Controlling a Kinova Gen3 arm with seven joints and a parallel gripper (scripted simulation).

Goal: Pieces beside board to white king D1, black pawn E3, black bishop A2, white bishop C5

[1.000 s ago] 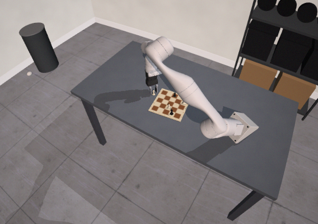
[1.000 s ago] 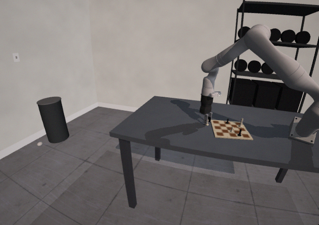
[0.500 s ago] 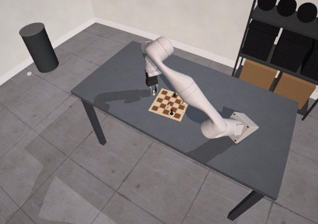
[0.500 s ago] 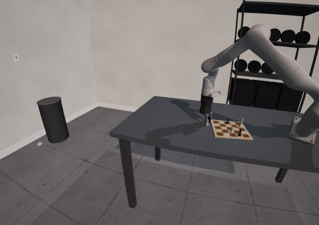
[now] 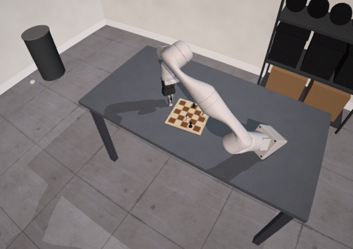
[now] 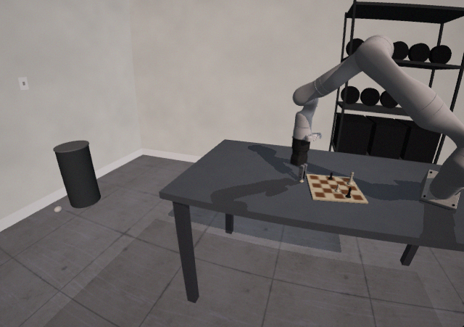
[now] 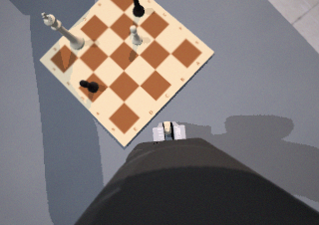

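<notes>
Now: the white bishop 10 mm below my hand. From my hand the other things lie so: chessboard (140 mm behind, 10 mm to the right, 30 mm below); then black pawn (120 mm behind, 80 mm to the right, 10 mm below); then black bishop (210 mm behind, 50 mm to the left, 10 mm below).
</notes>
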